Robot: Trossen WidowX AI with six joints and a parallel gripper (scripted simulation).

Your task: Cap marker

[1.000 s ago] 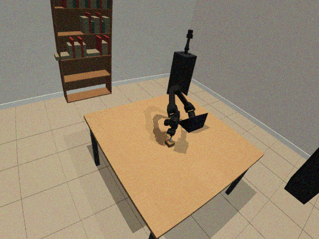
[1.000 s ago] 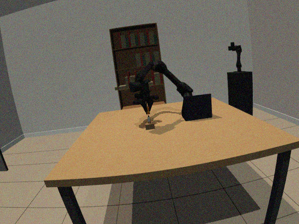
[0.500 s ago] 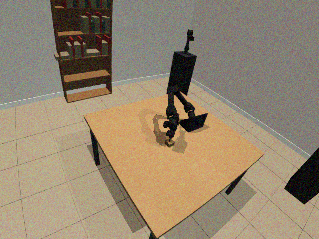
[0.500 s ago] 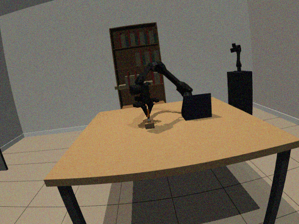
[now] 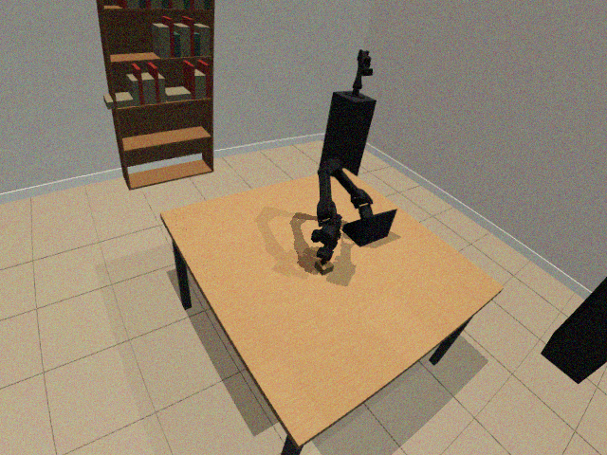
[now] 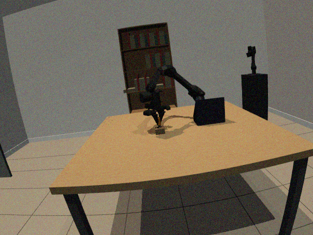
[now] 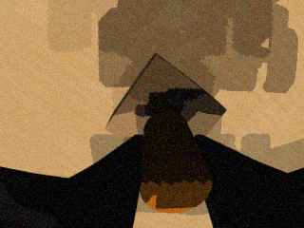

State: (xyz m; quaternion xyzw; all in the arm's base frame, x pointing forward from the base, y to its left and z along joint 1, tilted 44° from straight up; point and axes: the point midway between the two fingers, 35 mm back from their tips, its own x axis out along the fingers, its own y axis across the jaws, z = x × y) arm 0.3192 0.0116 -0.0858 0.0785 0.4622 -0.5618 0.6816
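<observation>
Right now the orange cap is 1 cm above my gripper tip. Round my gripper tip: holder block (5 cm below).
</observation>
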